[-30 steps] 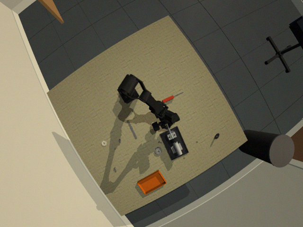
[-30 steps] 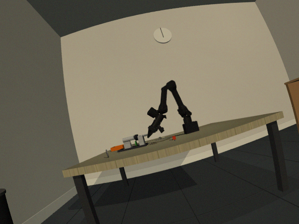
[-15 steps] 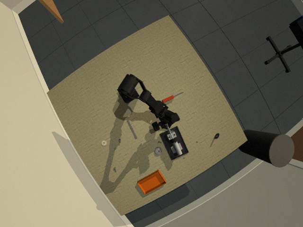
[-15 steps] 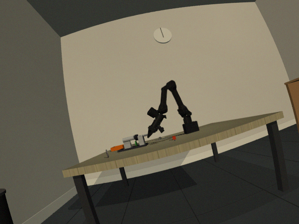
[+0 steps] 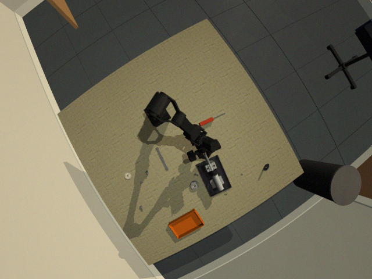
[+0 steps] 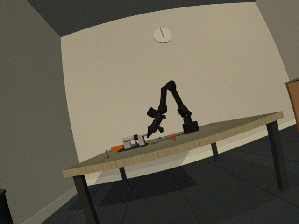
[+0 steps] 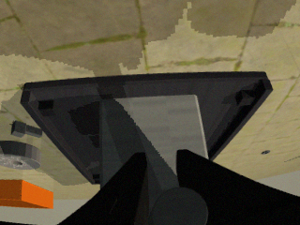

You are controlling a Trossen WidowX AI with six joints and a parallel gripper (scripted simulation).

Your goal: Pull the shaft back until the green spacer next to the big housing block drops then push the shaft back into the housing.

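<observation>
Right now the green spacer is 10 cm ahead of my gripper tip, 3 cm below it and 1 cm to the right of it. The rest, counted from my gripper tip: grey shaft: 3 cm ahead, 2 cm above; then orange tray: 33 cm ahead, 32 cm to the right, 5 cm below; then red-handled screwdriver: 19 cm behind, 16 cm to the left, 5 cm below.
</observation>
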